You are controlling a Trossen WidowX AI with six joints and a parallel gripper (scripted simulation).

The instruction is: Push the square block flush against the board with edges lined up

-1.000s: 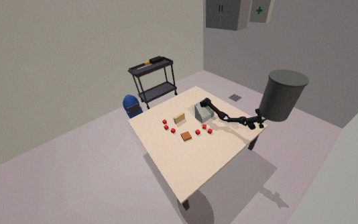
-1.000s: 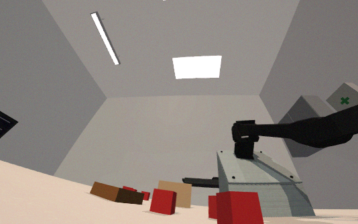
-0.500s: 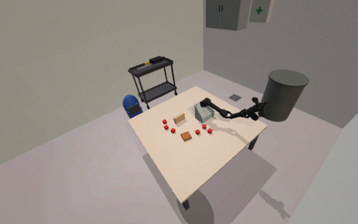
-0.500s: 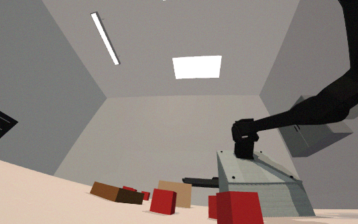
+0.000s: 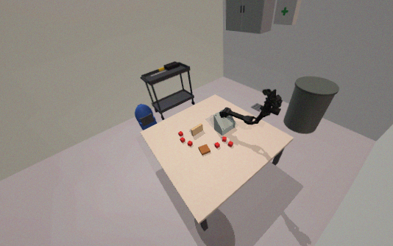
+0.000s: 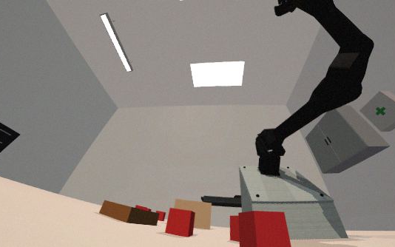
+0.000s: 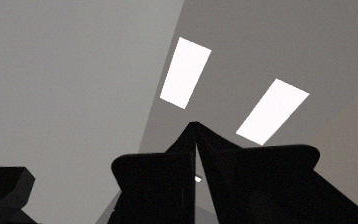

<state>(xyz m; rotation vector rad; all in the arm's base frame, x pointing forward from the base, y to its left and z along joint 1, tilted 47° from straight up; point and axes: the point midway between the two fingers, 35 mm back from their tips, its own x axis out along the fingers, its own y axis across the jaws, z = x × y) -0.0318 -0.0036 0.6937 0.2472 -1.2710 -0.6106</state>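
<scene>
Now: gripper tip 650 mm above the board, 600 mm to the left of it and 400 mm short of it. From my gripper tip the other things lie so: square block 690 mm below, 470 mm ahead, 320 mm to the right.
</scene>
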